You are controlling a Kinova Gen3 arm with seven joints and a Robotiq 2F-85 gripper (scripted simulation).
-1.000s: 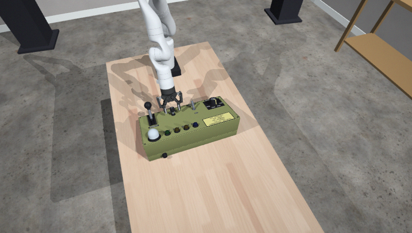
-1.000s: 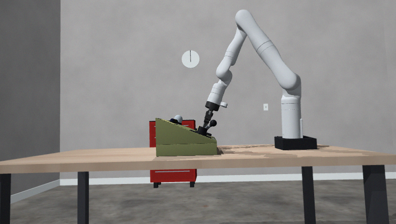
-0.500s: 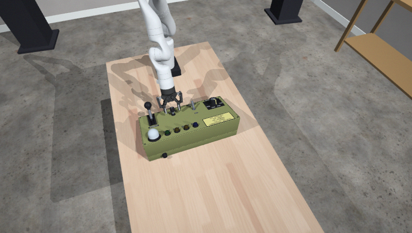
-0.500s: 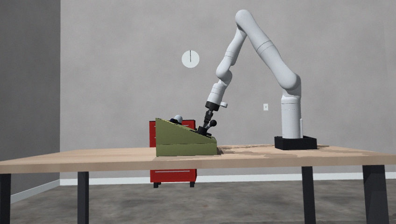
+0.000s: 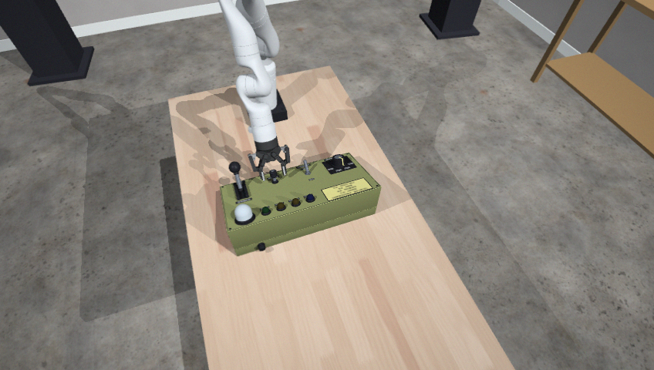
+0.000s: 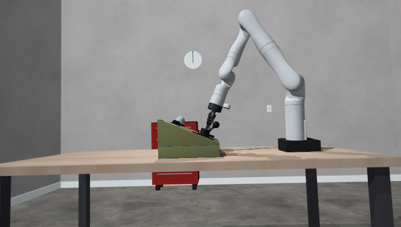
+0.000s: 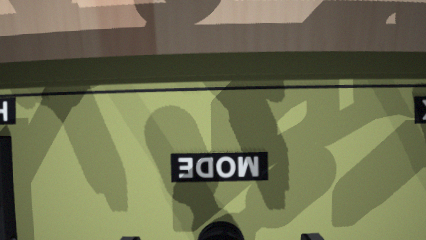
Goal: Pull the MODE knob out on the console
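Right now my hand is 1 cm short of the black mode knob and 2 cm above it. Round my hand: rotary selector 1 cm behind, 24 cm to the left, 2 cm below; black ball lever 12 cm to the right; check toggle 1 cm behind, 12 cm to the left, 1 cm below.
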